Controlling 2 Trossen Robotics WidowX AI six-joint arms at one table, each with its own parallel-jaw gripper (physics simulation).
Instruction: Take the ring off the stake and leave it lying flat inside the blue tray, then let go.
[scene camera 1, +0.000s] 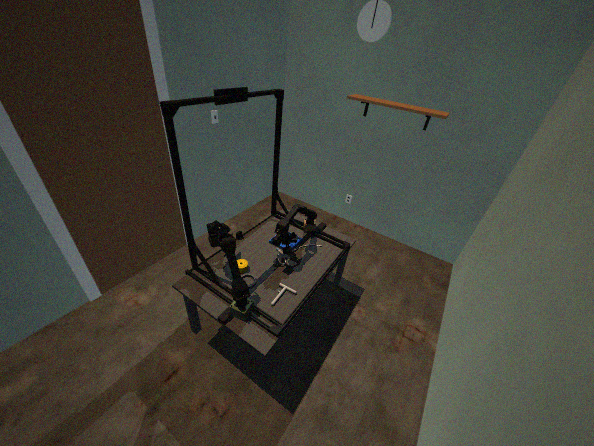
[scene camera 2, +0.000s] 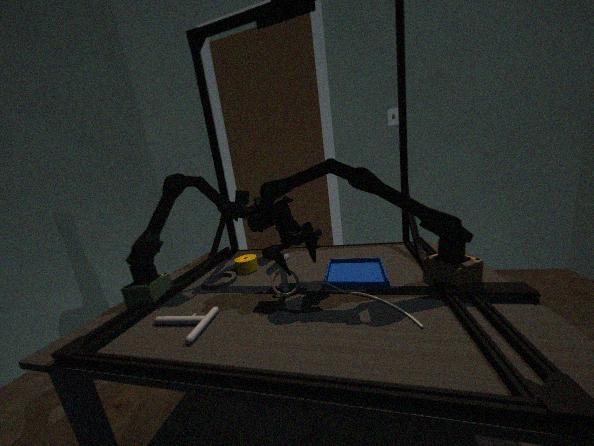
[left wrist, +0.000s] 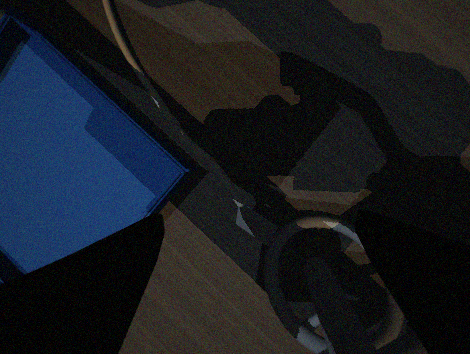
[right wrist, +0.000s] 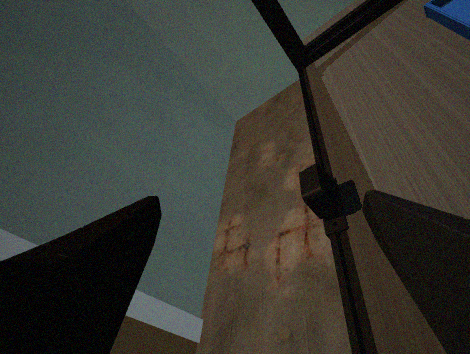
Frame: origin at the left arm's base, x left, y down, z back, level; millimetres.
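Where they show: left gripper, fingertip midpoint: (scene camera 2: 302, 268) (left wrist: 259, 221); right gripper, fingertip midpoint: (right wrist: 260, 203); left arm's base at its link origin: (scene camera 1: 310, 222) (scene camera 2: 451, 258); right arm's base at its link origin: (scene camera 1: 241, 303) (scene camera 2: 146, 280).
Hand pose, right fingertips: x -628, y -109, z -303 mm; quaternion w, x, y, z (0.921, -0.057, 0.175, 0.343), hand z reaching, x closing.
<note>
Things, the pixels of their top centre, and the offset from my right fingertips. "*": a spot on its surface instead.
- stake at its top centre: (scene camera 2: 278, 260) dz -138, dx +401, dy +70 mm
- blue tray at its top centre: (left wrist: 27, 178) (scene camera 2: 354, 268) (scene camera 1: 286, 239) dz +116, dx +428, dy +158 mm
- yellow cylinder at its top centre: (scene camera 2: 245, 258) (scene camera 1: 241, 263) dz -209, dx +121, dy +131 mm
- grey loop at its top centre: (scene camera 2: 219, 278) (scene camera 1: 247, 279) dz -321, dx +177, dy +166 mm
- white T-shaped piece at its top centre: (scene camera 2: 177, 320) (scene camera 1: 281, 295) dz -437, dx +404, dy +161 mm
- thin curved rod at a spot on its surface: (left wrist: 120, 40) * dz +52, dx +546, dy +172 mm
A grey ring (scene camera 2: 274, 286) (left wrist: 272, 265) hangs tilted around the stake (scene camera 2: 285, 286) (left wrist: 325, 300), whose pale knob shows at the top. My left gripper (scene camera 2: 301, 266) (left wrist: 259, 221) is open and empty. Its fingers point down close above the ring and stake, and in scene camera 2 one finger partly covers the stake. The blue tray (scene camera 1: 279, 243) (scene camera 2: 356, 287) (left wrist: 100, 87) (right wrist: 445, 20) lies flat to the right of the stake in scene camera 2, with no ring inside. My right gripper (right wrist: 260, 203) is open and empty, raised well away from the stake and ring.
A yellow cylinder (scene camera 1: 242, 263) (scene camera 2: 246, 263) and another grey loop (scene camera 2: 227, 284) lie left of the stake in scene camera 2. A white T-shaped piece (scene camera 1: 283, 292) (scene camera 2: 202, 325) lies nearer the front. A thin curved rod (scene camera 2: 395, 308) (left wrist: 120, 40) passes beside the tray.
</note>
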